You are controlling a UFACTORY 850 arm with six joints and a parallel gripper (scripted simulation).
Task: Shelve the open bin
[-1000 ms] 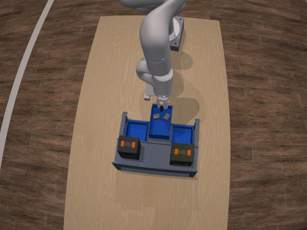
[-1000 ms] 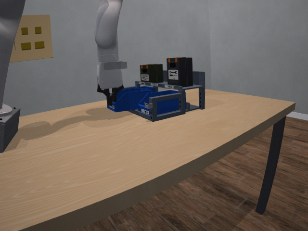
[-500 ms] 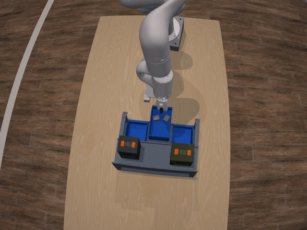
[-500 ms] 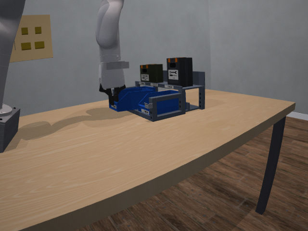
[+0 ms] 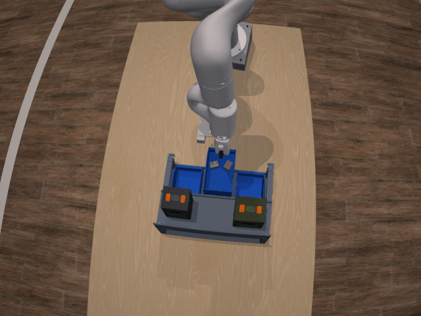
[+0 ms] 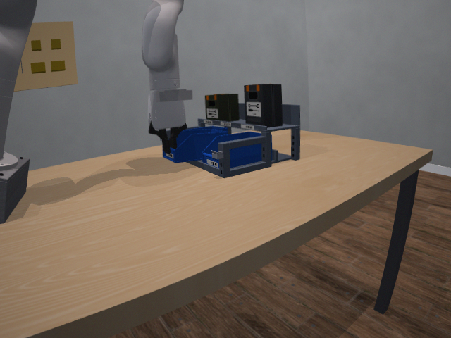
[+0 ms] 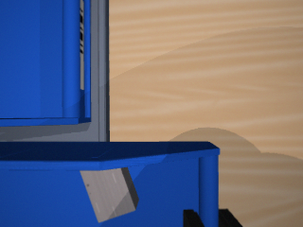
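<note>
Right now my hand is 18 cm short of the grey shelf and 3 cm to the left of it. From my hand the other things lie so: dark green tool case (27 cm ahead, 7 cm to the left, 9 cm above); then black tool case (23 cm ahead, 16 cm to the right, 10 cm above).
</note>
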